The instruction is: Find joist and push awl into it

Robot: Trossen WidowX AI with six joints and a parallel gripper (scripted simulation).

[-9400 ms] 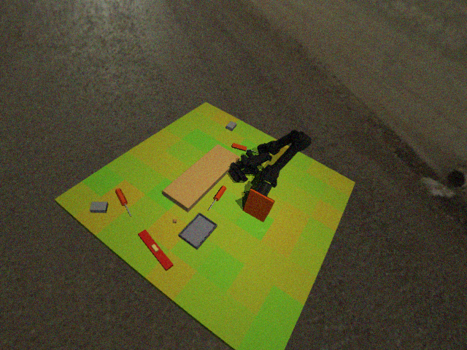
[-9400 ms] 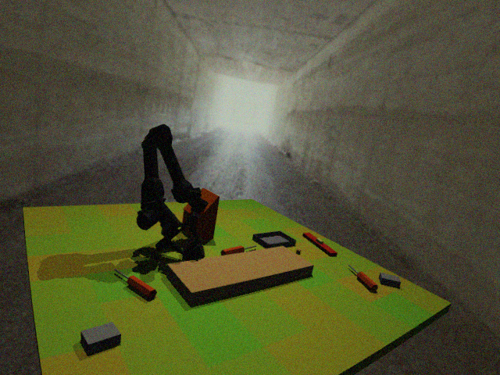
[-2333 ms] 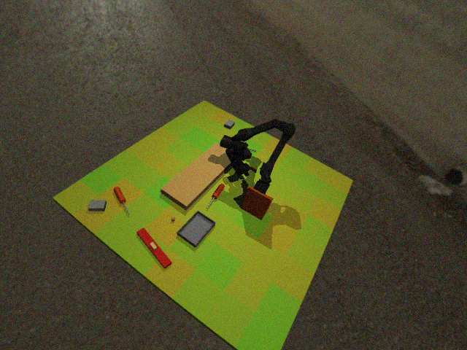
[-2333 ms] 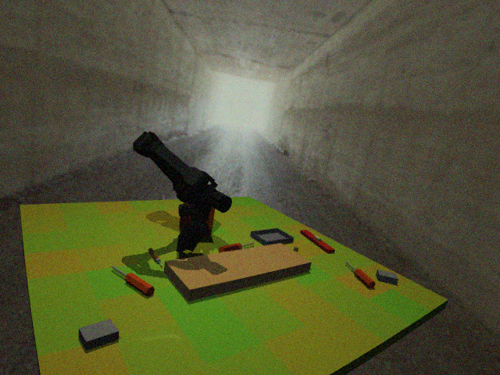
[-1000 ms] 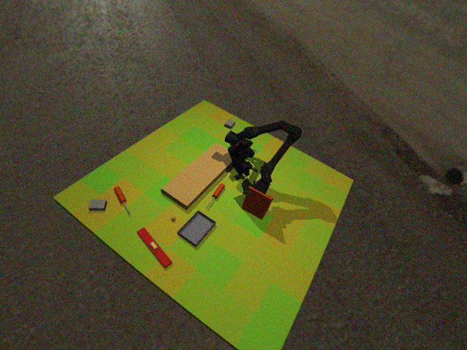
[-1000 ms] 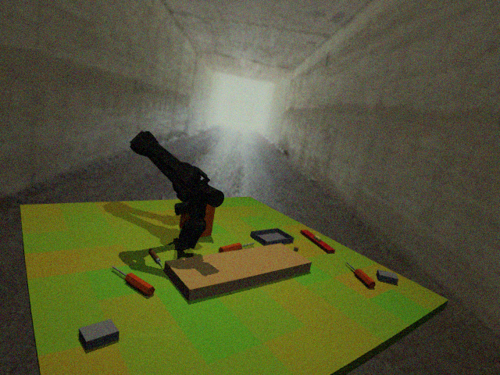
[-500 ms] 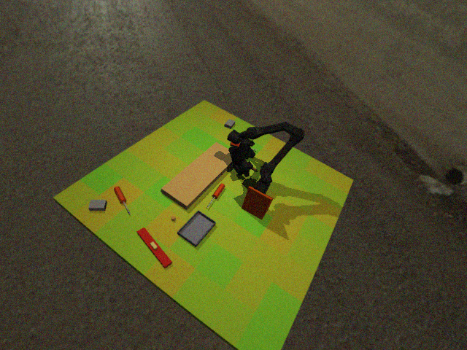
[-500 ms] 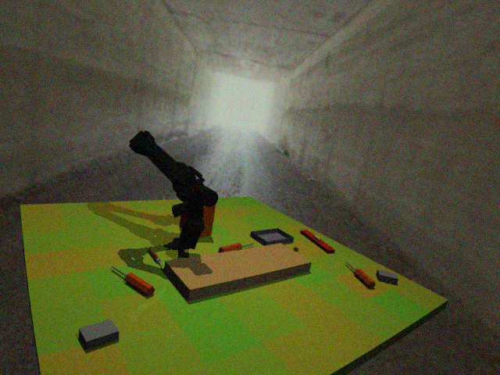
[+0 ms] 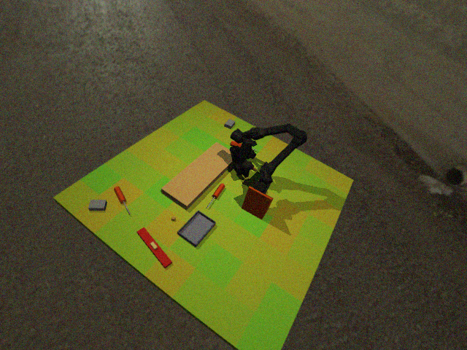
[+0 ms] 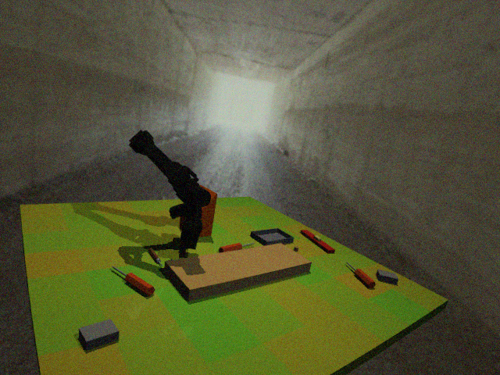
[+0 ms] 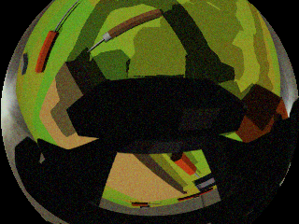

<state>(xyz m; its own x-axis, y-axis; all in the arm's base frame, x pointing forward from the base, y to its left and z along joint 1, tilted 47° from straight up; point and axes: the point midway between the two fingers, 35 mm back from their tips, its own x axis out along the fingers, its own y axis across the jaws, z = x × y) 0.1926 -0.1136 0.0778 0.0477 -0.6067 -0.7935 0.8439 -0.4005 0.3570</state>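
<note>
The stud finder lies 20 mm behind my gripper tip. Also, from my gripper tip: grey tray: 440 mm to the left, 60 mm below, 10 mm behind; then tan cube: 460 mm to the left, 120 mm ahead, 70 mm below; then awl: 130 mm to the right, 70 mm below, 20 mm behind.
</note>
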